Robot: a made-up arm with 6 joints.
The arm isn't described. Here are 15 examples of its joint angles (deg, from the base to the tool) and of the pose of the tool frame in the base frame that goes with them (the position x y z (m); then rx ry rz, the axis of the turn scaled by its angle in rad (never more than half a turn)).
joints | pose
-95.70 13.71 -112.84 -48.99 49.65 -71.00 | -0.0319 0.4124 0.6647 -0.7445 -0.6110 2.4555
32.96 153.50 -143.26 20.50 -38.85 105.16 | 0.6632 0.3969 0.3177 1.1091 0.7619 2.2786
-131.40 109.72 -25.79 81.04 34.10 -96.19 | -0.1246 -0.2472 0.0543 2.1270 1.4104 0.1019
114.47 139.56 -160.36 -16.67 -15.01 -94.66 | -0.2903 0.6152 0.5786 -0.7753 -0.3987 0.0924
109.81 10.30 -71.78 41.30 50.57 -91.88 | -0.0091 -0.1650 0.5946 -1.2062 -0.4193 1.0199
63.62 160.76 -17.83 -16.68 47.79 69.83 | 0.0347 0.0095 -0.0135 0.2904 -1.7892 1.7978
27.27 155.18 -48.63 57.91 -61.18 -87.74 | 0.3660 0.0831 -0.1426 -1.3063 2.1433 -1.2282
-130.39 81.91 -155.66 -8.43 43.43 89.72 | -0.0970 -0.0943 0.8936 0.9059 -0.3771 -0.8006
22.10 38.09 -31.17 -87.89 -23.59 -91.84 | 0.1424 0.1124 0.4157 -1.7694 -0.7295 -1.7302
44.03 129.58 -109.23 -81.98 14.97 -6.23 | 0.5262 0.4637 0.2923 -1.6876 0.9536 -0.7618
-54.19 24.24 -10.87 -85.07 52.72 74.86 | -0.0365 -0.1208 0.2929 1.4156 1.4484 -1.5452
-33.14 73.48 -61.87 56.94 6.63 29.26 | 0.3284 -0.1997 0.4698 1.5230 0.9792 0.7516
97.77 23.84 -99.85 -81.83 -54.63 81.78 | -0.0611 -0.3075 0.7197 -0.7100 -0.7975 1.6371
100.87 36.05 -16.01 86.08 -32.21 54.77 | 0.0379 0.1592 0.3128 -1.2132 -1.8949 -1.8343
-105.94 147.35 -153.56 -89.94 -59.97 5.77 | -0.0876 -0.7054 0.3917 -0.7475 1.6614 -1.8855
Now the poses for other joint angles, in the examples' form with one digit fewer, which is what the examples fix.
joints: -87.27 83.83 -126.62 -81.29 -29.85 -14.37
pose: 0.075 -0.265 0.845 -0.782 0.884 -2.764
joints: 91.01 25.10 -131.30 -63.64 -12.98 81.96
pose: -0.016 -0.508 0.731 0.134 -0.576 1.824
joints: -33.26 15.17 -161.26 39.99 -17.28 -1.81
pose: -0.641 0.391 0.441 -0.611 -1.156 0.179
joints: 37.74 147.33 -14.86 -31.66 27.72 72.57
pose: 0.065 0.011 -0.035 0.044 -2.252 1.086
